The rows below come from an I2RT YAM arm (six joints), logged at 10 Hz.
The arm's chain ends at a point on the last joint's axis. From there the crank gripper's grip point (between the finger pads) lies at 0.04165 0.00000 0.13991 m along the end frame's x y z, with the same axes.
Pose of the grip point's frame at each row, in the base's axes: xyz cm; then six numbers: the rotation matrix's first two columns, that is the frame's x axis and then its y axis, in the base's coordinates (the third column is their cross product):
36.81 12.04 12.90 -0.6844 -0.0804 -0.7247 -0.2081 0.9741 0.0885
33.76 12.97 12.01 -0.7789 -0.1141 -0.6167 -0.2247 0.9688 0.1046
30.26 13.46 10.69 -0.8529 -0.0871 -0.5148 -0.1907 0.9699 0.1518
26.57 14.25 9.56 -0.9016 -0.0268 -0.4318 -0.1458 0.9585 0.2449
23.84 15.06 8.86 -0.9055 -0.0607 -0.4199 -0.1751 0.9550 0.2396
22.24 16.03 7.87 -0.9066 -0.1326 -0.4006 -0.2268 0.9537 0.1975
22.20 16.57 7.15 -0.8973 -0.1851 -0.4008 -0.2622 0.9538 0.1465
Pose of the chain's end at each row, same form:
29.88 9.42 25.48 -0.6844 -0.0804 -0.7247 -0.2081 0.9741 0.0885
28.81 10.37 25.49 -0.7789 -0.1141 -0.6167 -0.2247 0.9688 0.1046
27.01 10.64 24.64 -0.8529 -0.0871 -0.5148 -0.1907 0.9699 0.1518
24.63 10.39 23.50 -0.9016 -0.0268 -0.4318 -0.1458 0.9585 0.2449
22.20 11.25 22.86 -0.9055 -0.0607 -0.4199 -0.1751 0.9550 0.2396
21.04 12.81 22.06 -0.9066 -0.1326 -0.4006 -0.2268 0.9537 0.1975
20.97 14.03 21.47 -0.8973 -0.1851 -0.4008 -0.2622 0.9538 0.1465

